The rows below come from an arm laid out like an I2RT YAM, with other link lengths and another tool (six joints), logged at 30 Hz.
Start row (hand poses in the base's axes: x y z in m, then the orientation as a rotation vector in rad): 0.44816, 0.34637, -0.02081, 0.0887, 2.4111, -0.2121
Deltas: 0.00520, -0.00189, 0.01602, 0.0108, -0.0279, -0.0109; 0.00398, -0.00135, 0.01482, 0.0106, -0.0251, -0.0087; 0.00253, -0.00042, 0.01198, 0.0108, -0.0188, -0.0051; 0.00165, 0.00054, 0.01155, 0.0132, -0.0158, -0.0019; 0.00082, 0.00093, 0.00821, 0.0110, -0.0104, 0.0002; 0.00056, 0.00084, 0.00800, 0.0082, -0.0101, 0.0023; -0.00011, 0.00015, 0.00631, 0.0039, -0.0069, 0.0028; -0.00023, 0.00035, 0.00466, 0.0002, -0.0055, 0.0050; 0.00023, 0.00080, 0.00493, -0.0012, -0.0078, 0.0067; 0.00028, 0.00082, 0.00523, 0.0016, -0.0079, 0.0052; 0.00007, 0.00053, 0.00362, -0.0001, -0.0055, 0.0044; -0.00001, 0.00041, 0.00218, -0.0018, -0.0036, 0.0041; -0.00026, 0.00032, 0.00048, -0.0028, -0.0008, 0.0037
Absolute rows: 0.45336, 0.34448, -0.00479, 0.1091, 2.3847, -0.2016; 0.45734, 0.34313, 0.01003, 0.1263, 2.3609, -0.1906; 0.45987, 0.34271, 0.02201, 0.1388, 2.3434, -0.1784; 0.46152, 0.34325, 0.03356, 0.1484, 2.3291, -0.1622; 0.46234, 0.34418, 0.04177, 0.1541, 2.3200, -0.1482; 0.46290, 0.34502, 0.04977, 0.1560, 2.3109, -0.1365; 0.46279, 0.34517, 0.05608, 0.1550, 2.3046, -0.1299; 0.46256, 0.34552, 0.06074, 0.1495, 2.2994, -0.1265; 0.46279, 0.34632, 0.06567, 0.1414, 2.2918, -0.1237; 0.46307, 0.34714, 0.07090, 0.1365, 2.2843, -0.1184; 0.46314, 0.34767, 0.07452, 0.1316, 2.2790, -0.1157; 0.46313, 0.34808, 0.07670, 0.1261, 2.2754, -0.1153; 0.46287, 0.34840, 0.07718, 0.1204, 2.2745, -0.1165
